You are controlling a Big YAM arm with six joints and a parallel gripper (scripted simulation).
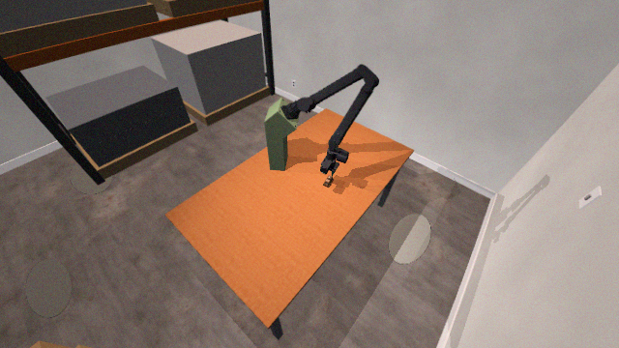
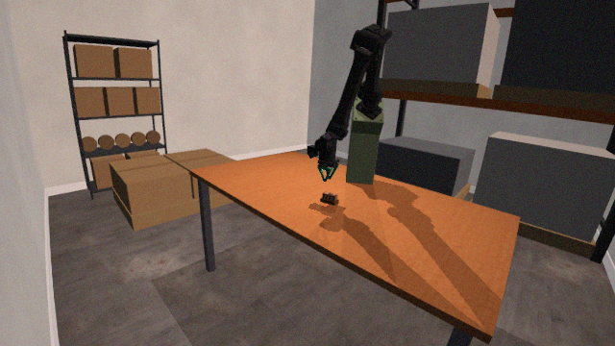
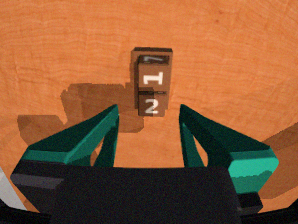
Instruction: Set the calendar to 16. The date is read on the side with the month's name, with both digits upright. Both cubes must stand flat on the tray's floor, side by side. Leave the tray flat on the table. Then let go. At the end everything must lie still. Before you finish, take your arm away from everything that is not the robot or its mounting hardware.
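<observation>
Right now my hand is 9 cm above the brown calendar cube. Also, from my hand: dark calendar tray: 1 cm behind, 2 cm to the left, 11 cm below.
</observation>
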